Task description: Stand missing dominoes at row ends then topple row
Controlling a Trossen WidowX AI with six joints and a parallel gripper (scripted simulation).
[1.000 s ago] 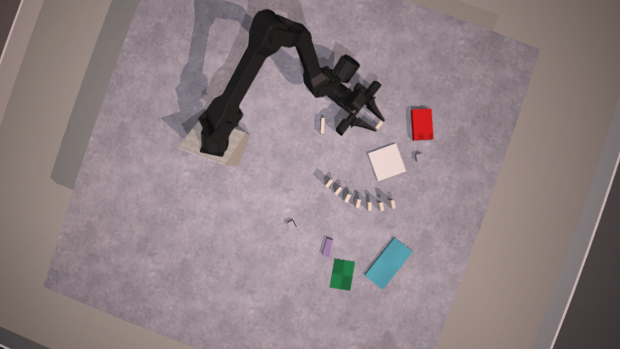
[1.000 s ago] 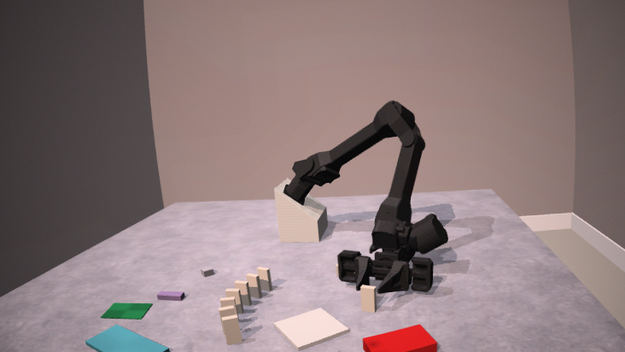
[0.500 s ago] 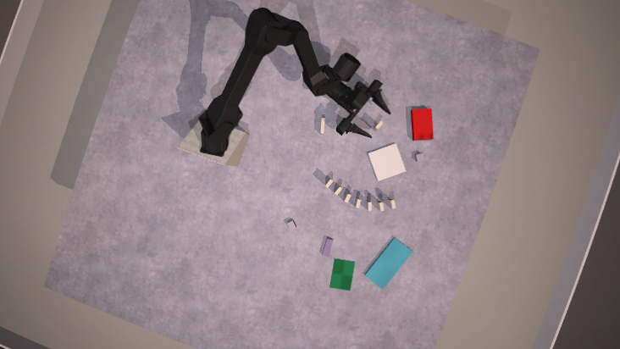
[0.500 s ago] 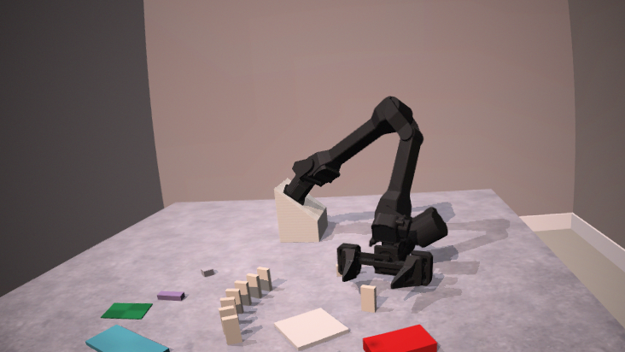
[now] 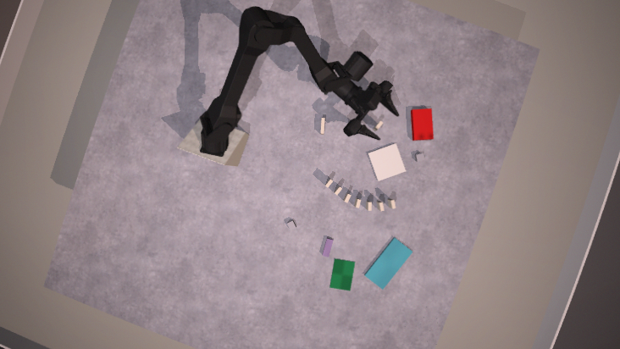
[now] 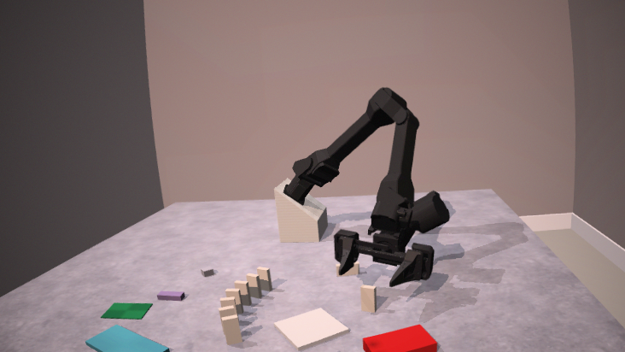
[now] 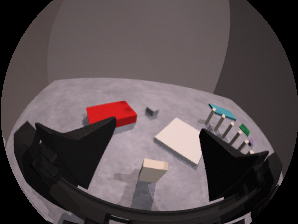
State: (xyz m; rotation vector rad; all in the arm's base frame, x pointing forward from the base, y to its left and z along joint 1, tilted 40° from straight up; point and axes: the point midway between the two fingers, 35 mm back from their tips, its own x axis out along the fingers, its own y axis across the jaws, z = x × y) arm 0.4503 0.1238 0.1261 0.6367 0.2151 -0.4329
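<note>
The white flat tile lies 3 cm ahead of my gripper tip, 9 cm to the right of it and 7 cm below it. The rest, counted from my gripper tip: purple block: 10 cm behind, 40 cm to the right, 7 cm below; teal tile: 10 cm ahead, 41 cm to the right, 7 cm below; red block: 11 cm ahead, 4 cm to the left, 7 cm below.
</note>
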